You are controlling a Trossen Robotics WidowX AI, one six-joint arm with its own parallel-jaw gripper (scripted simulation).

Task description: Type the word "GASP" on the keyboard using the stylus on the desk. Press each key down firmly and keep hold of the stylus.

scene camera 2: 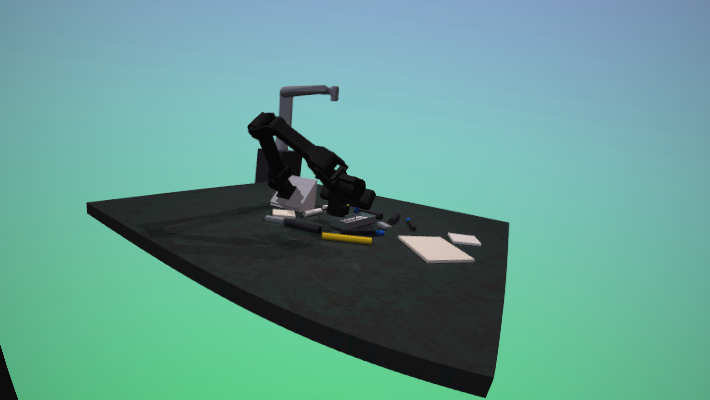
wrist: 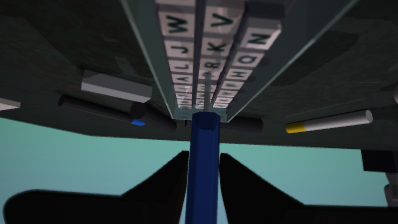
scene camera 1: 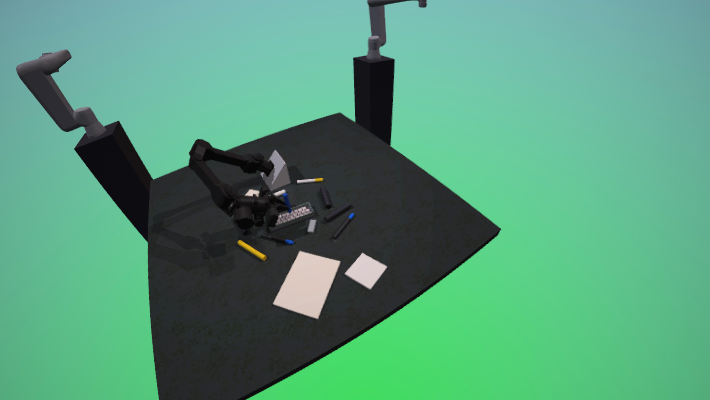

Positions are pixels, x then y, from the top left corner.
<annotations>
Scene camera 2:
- my gripper: 357, 205
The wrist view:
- my gripper: 204, 159
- grey block: 101, 83
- dark cylinder: 140, 111
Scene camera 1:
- my gripper: 288, 206
</annotations>
